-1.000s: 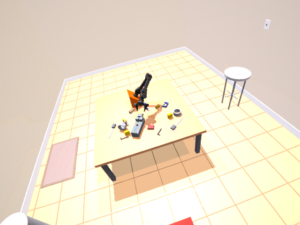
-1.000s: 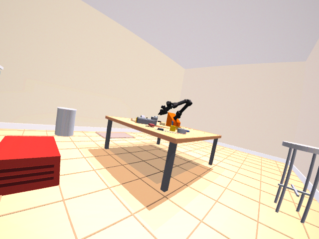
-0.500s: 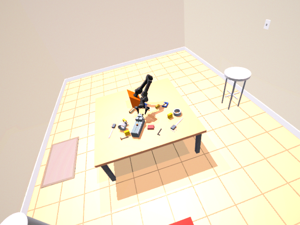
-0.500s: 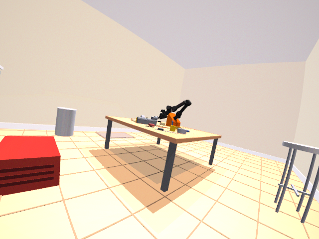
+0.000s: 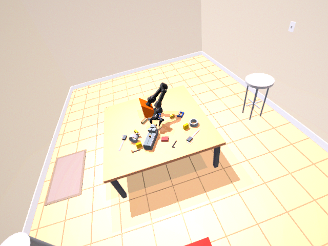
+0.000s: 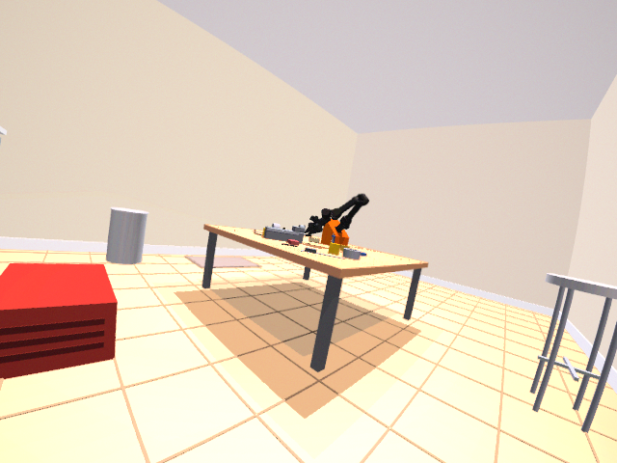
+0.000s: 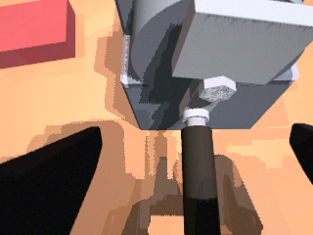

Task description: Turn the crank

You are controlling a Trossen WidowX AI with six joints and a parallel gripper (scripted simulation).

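The dark crank handle is 2 cm behind my gripper tip, 1 cm to the left of it and 1 cm below it. Also, from my gripper tip: red pointer 14 cm ahead, 9 cm to the right, 1 cm above; red block 18 cm ahead, 6 cm to the left, 6 cm below.
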